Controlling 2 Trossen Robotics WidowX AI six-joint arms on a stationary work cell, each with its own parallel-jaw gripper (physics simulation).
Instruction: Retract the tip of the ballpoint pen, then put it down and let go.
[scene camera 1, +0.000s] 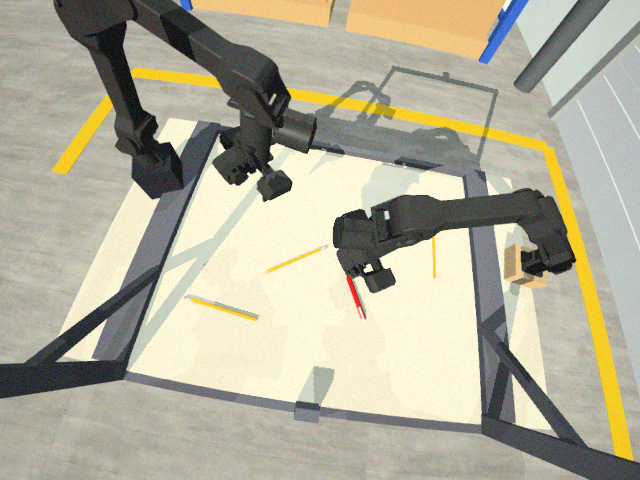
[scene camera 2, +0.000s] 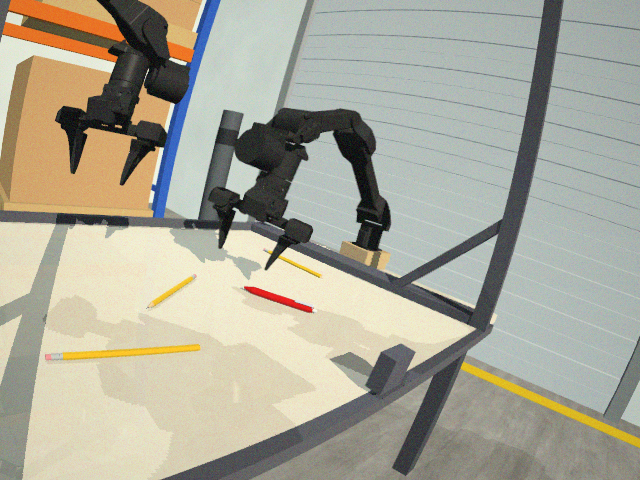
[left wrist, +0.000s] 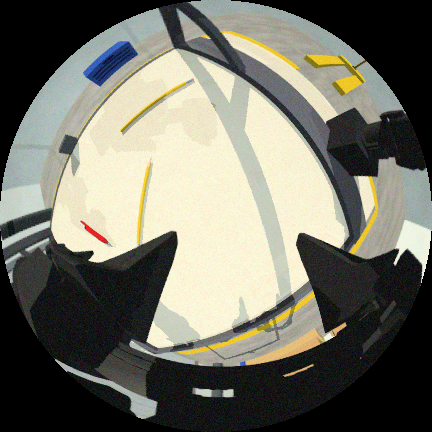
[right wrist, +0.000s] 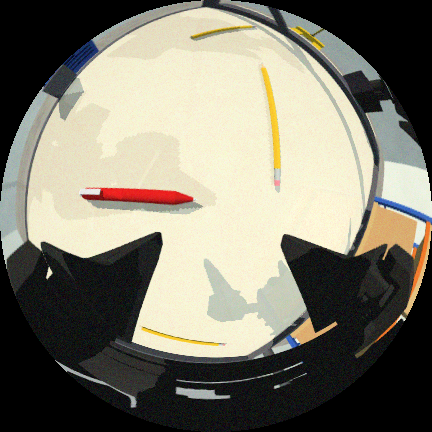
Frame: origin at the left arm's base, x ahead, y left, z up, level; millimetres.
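Seen in the pictures: left gripper, fingertip midpoint: (scene camera 1: 253, 187) (scene camera 2: 96, 179) (left wrist: 240, 238); right gripper, fingertip midpoint: (scene camera 2: 242, 259) (right wrist: 224, 240); left arm's base at its link origin: (scene camera 1: 151, 158) (left wrist: 368, 140); right arm's base at its link origin: (scene camera 1: 531, 264) (scene camera 2: 366, 247).
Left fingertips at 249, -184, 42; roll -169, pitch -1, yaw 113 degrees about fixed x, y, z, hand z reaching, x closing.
Pixels of each thing's top centre, then the offset from my left fingertips to it, as dx, dy, dz. Level surfaces: height alone.
- red ballpoint pen at its top centre: (right wrist: 122, 195) (scene camera 2: 279, 293) (scene camera 1: 355, 295) (left wrist: 89, 232) +186, -282, -132
- table at its surface level: dz -148
- pencil at its top centre: (scene camera 2: 127, 349) (left wrist: 153, 100) (scene camera 1: 219, 308) -146, -224, -141
- block at its top centre: (scene camera 2: 397, 350) (scene camera 1: 307, 414) (left wrist: 61, 143) +0, -491, -91
A red ballpoint pen (scene camera 1: 355, 297) (scene camera 2: 279, 299) (left wrist: 95, 232) (right wrist: 137, 195) with a white clip lies flat on the table; a small pale tip shows at its pointed end. In scene camera 1 part of its pointed end is hidden by my right gripper. My right gripper (scene camera 2: 244, 258) (right wrist: 224, 240) is open and empty, above the table close to the pen's pointed end; the pen lies outside its fingers, at the left in the right wrist view. My left gripper (scene camera 2: 97, 178) (left wrist: 240, 238) is open and empty, high over the far left of the table in scene camera 1.
Three yellow pencils lie on the table (scene camera 1: 232, 356): one pencil (scene camera 1: 222, 308) (scene camera 2: 124, 352) at the lower left in scene camera 1, one (scene camera 1: 295, 259) (scene camera 2: 171, 291) left of the pen, one (scene camera 1: 434, 258) (scene camera 2: 293, 263) right of it. A dark frame (scene camera 1: 217, 396) edges the table, with a block (scene camera 2: 391, 369) on it.
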